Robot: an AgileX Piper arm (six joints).
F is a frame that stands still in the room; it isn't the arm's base.
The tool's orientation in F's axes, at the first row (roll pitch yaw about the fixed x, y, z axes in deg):
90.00 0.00 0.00
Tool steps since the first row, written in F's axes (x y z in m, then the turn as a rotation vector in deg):
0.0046 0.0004 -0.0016 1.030 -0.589 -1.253
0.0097 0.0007 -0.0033 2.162 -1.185 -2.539
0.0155 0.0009 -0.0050 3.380 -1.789 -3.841
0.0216 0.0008 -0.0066 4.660 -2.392 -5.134
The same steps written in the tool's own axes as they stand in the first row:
0.0046 -0.0016 -0.0004 1.030 -1.253 0.589
0.0097 -0.0033 -0.0007 2.162 -2.539 1.185
0.0155 -0.0050 -0.0009 3.380 -3.841 1.789
0.0216 -0.0066 -0.0008 4.660 -5.134 2.392

